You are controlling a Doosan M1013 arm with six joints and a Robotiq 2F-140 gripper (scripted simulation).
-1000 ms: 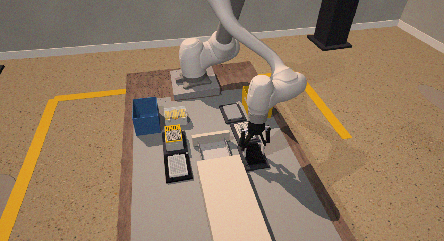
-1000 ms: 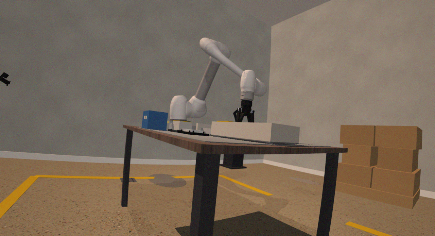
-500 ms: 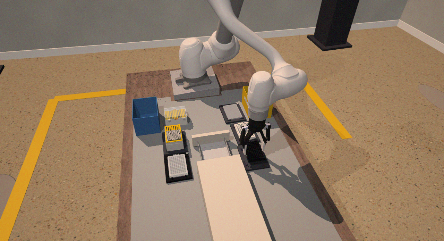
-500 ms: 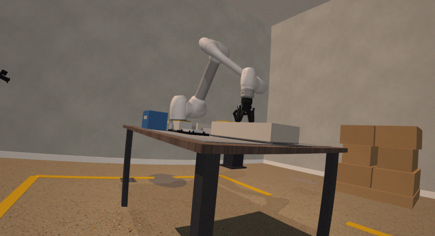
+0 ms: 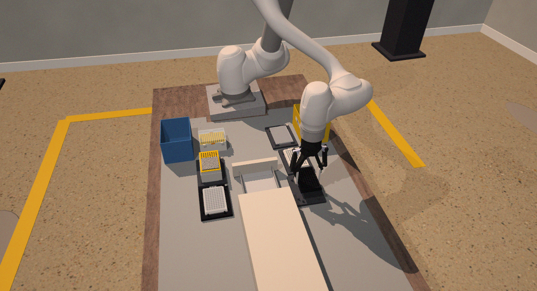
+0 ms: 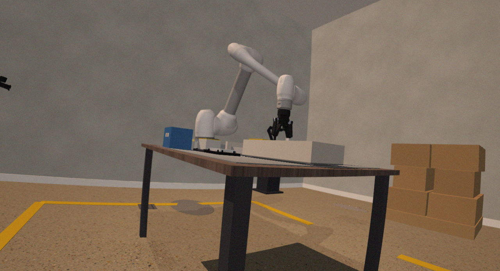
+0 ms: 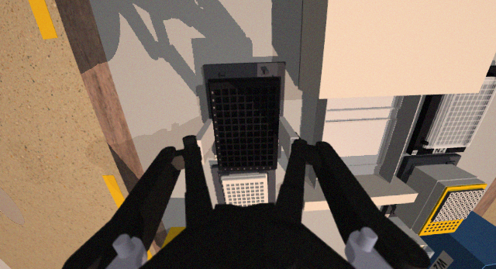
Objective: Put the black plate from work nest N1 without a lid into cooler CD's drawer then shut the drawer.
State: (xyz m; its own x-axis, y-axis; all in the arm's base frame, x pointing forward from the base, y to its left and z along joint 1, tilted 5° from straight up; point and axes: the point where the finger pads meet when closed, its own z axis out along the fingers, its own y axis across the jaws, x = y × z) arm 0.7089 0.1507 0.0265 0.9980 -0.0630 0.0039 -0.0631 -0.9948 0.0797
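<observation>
My hand is 30 mm past the drawer, 180 mm to the left of it and 60 mm above it. From my hand the other things lie so: work nest N1: 80 mm below; then cooler CD: 100 mm ahead, 190 mm to the right, 50 mm below; then black plate: 20 mm below.
</observation>
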